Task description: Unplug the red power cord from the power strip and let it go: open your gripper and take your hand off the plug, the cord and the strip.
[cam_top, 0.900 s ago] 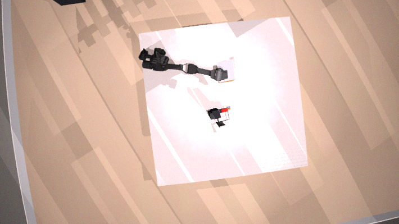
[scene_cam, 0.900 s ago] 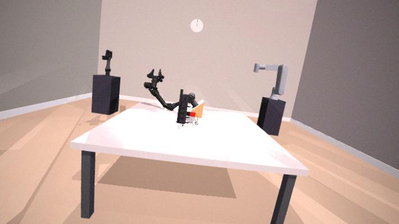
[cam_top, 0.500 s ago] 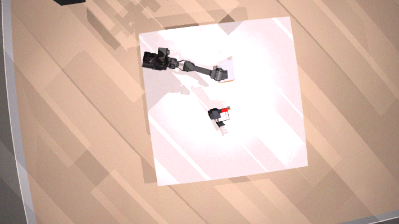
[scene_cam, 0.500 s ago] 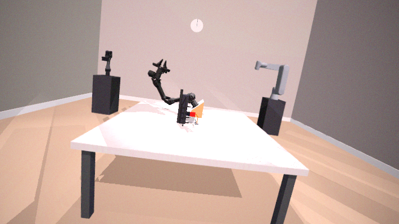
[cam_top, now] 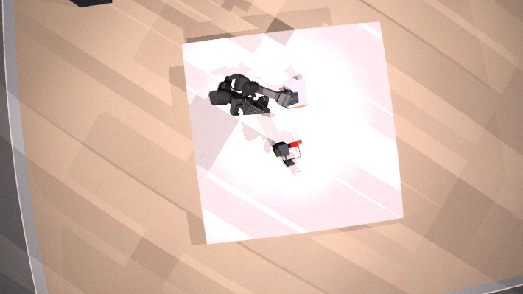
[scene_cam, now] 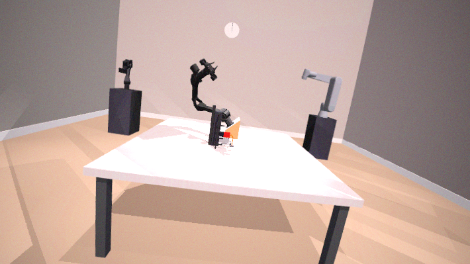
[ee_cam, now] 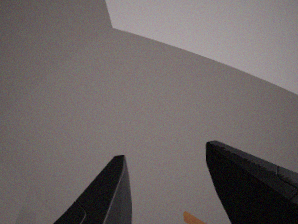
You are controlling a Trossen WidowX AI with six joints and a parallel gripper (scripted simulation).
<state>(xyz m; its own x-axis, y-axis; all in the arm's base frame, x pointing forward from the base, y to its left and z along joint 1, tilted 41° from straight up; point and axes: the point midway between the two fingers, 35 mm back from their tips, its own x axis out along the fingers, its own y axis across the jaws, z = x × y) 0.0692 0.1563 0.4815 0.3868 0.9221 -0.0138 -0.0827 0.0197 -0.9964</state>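
Now: the red plug 17 cm ahead of my gripper tip, 14 cm to the left of it and 49 cm below it. Round my gripper tip: black power strip (18 cm ahead, 7 cm to the left, 46 cm below).
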